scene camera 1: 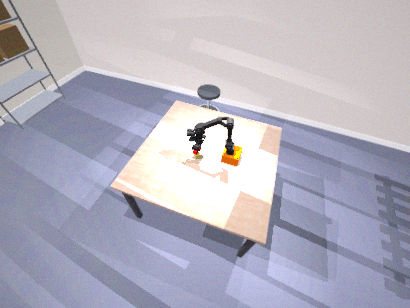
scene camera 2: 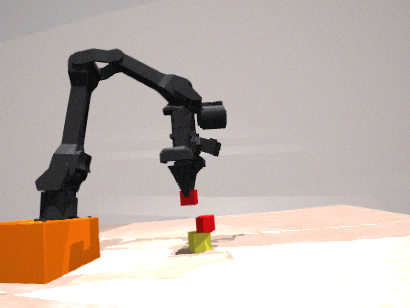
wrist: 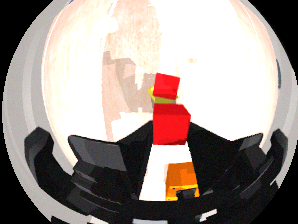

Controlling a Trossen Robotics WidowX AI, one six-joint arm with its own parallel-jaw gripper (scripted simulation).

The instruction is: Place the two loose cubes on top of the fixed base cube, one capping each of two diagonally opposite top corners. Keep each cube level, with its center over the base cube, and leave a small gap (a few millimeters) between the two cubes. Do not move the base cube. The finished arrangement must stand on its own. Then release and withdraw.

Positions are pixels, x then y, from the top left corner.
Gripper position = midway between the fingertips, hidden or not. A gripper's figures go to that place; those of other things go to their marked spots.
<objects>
The gripper (wrist: 169, 124) is 10 cm from the lens. A red cube (wrist: 171, 121): 9 cm from the lens.
</objects>
